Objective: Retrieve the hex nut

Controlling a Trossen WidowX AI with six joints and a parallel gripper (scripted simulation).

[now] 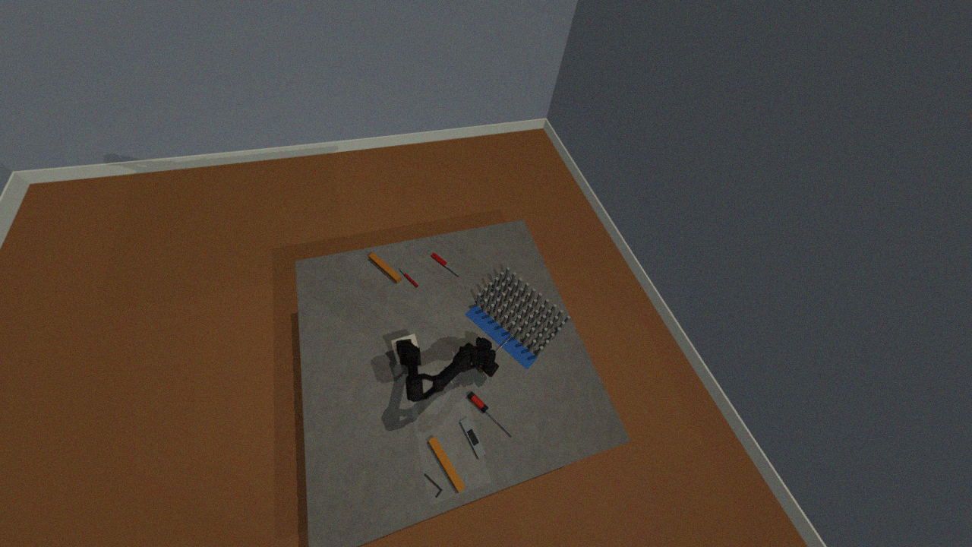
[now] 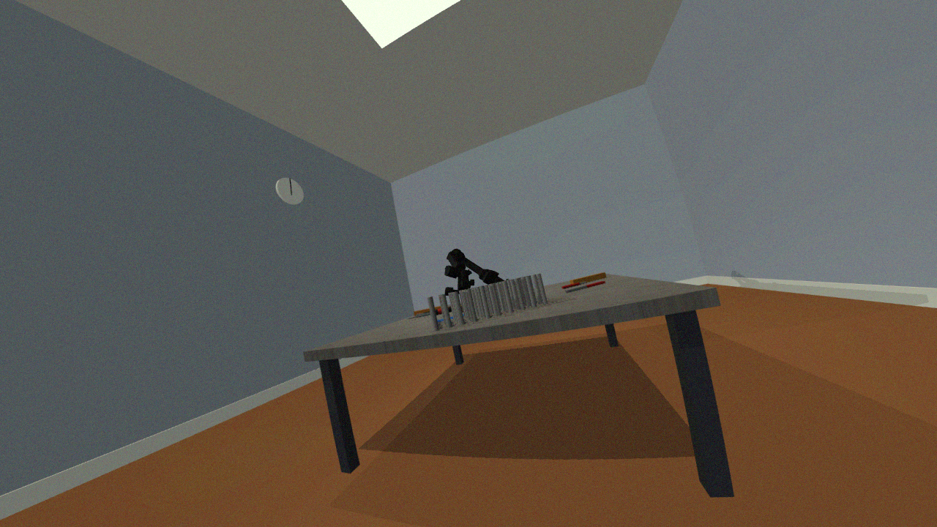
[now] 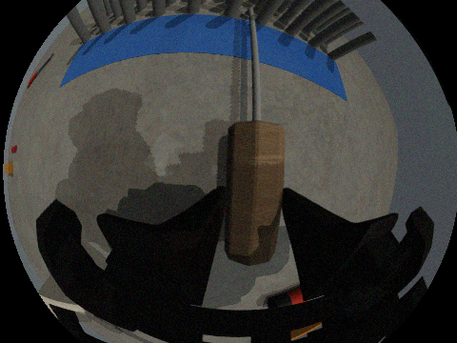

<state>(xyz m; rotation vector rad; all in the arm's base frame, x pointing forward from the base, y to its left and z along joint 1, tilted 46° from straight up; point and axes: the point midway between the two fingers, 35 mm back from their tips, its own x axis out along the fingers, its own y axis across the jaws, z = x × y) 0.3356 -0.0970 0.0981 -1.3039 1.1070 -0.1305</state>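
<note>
The hook tool lies 9 cm ahead of my gripper tip and 6 cm to the left of it. The rest, counted from my gripper tip: blue taped strip (12 cm to the left, 11 cm ahead, 2 cm below); then dark flat tool (29 cm to the right, 13 cm behind); then thin red tool (57 cm to the left, 29 cm behind, 1 cm below).
</note>
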